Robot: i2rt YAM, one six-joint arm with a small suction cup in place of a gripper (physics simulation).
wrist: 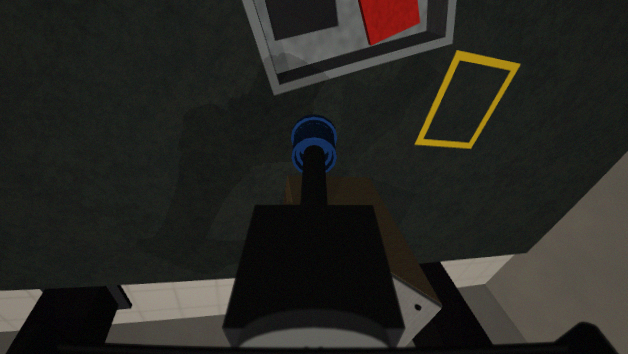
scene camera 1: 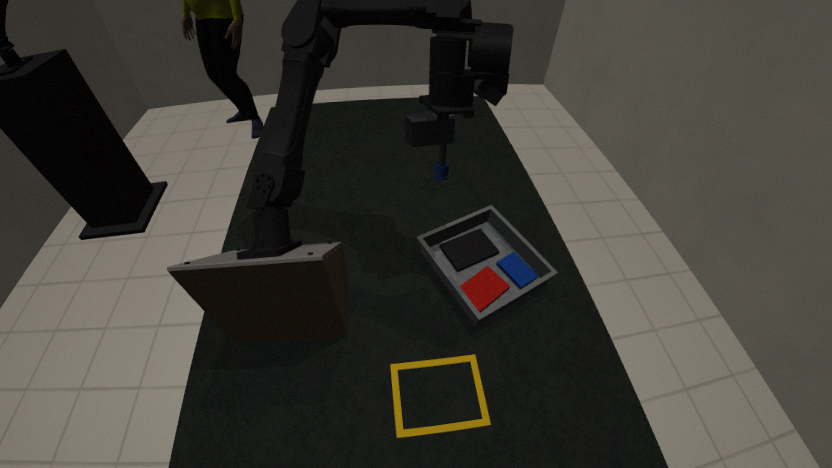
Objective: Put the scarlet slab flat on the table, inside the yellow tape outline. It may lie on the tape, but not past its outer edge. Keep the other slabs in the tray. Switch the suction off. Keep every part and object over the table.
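Frame: origin at the arm's base, x ahead, y left, z up, level; metres.
Where they show: hand at its tool point: point(wrist: 314, 135) point(scene camera 1: 441, 176); arm's base at its link origin: point(scene camera 1: 274, 251).
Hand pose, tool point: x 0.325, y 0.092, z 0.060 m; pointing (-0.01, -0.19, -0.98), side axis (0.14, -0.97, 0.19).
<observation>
Each offset is from my tool point to the centre of the thing. "pt": to the spot under its first point. Level surfaces: height alone.
The scarlet slab @[dx +0.088, dy -0.127, dz -0.227 m] point(scene camera 1: 484, 288) point(wrist: 392, 19) lies flat in the grey tray @[pt dx +0.006, dy -0.117, dz -0.187 m] point(scene camera 1: 448, 280) point(wrist: 303, 82), in its near part in the scene view; it is partly cut off in the wrist view. A black slab @[dx +0.087, dy -0.011, dz -0.228 m] point(scene camera 1: 468, 249) point(wrist: 304, 17) and a blue slab @[dx +0.184, dy -0.089, dz -0.228 m] point(scene camera 1: 517, 269) lie beside it in the tray. The yellow tape outline point(scene camera 1: 483, 390) point(wrist: 436, 114) is on the table, nearer the scene camera than the tray, with no slab in it. My suction cup gripper point(scene camera 1: 442, 172) point(wrist: 314, 137) is open, holds no slab, and hangs above the table beyond the tray's far side in the scene view.
The arm's brown base block point(scene camera 1: 267, 299) point(wrist: 395, 235) stands left of the tray in the scene view. The dark table @[dz -0.236 m] point(scene camera 1: 372, 174) point(wrist: 125, 100) has tiled floor around it. A black pedestal point(scene camera 1: 72, 139) stands at the left, and a person point(scene camera 1: 218, 49) stands behind the table.
</observation>
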